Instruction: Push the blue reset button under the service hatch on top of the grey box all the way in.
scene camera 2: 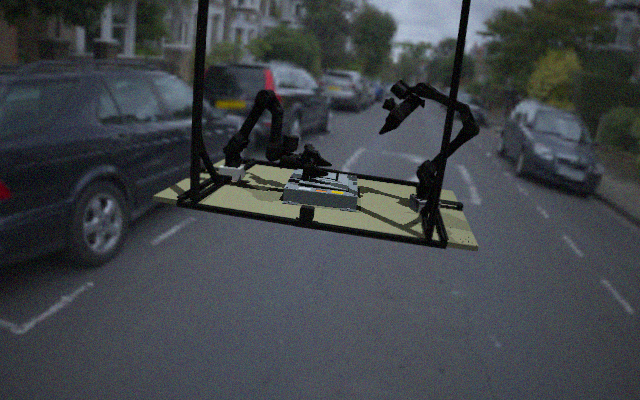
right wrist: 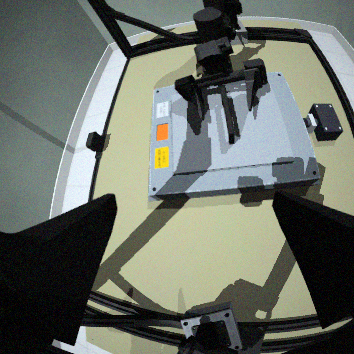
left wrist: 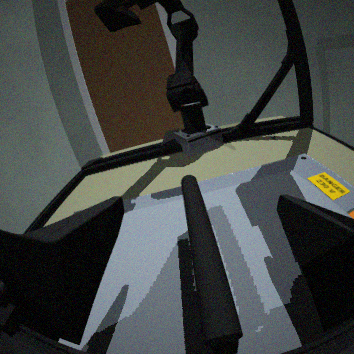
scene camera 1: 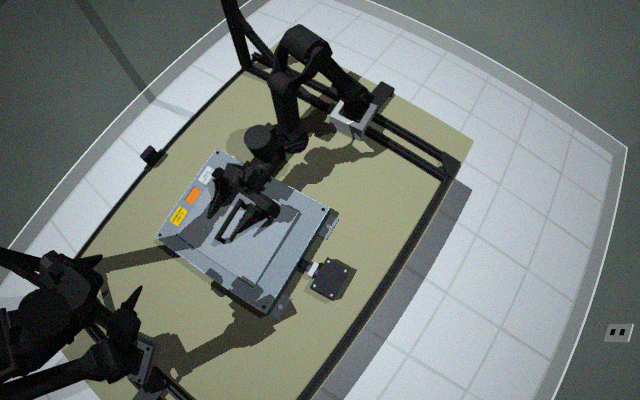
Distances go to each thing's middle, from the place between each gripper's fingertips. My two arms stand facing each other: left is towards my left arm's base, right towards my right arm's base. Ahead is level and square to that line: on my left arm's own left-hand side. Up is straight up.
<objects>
Now: the service hatch (scene camera 1: 246,255) 21 cm to the left of my right hand and 21 cm below it.
The service hatch is 3 cm below my left hand and 2 cm to the left of it.
</objects>
